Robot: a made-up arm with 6 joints.
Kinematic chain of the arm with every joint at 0, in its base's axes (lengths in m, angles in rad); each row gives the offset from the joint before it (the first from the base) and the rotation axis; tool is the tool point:
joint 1: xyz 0 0 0.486 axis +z
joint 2: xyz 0 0 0 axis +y
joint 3: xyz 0 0 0.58 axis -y
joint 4: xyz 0 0 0 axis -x
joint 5: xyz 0.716 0 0 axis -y
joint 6: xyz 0 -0.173 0 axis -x
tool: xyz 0 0 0
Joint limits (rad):
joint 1: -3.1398..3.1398
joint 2: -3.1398..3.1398
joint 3: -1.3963..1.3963
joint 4: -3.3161..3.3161
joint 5: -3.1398..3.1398
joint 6: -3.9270..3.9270
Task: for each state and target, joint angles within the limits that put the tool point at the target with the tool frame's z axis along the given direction. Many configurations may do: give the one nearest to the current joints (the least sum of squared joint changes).
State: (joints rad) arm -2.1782 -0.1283 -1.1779 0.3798 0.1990 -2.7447
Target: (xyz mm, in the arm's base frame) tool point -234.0 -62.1 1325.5 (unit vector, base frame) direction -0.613 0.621 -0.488
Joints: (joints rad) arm -2.3321 -0.7406 -0.3010 0.7502 -0.2496 -2.7896
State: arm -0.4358 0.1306 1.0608 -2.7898 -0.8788 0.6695
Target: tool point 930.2 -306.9 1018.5 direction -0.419 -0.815 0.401
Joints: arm -0.4780 0.4402 0.5569 -2.6861 -0.8250 1.5034
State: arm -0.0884 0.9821 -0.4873 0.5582 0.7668 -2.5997
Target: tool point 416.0 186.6 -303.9 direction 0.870 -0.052 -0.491
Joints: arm 0.5548 1.6855 -0.2780 1.2134 0.8031 -1.8251
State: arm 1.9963 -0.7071 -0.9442 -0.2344 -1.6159 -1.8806
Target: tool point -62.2 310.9 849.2 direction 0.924 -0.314 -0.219
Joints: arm 2.3018 -0.8764 -0.8002 -0.3706 -1.6055 -2.6164
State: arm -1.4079 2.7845 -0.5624 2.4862 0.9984 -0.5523
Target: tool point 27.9 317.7 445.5 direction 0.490 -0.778 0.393
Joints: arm -1.0865 2.6587 -1.1885 3.2088 0.4632 -0.1316
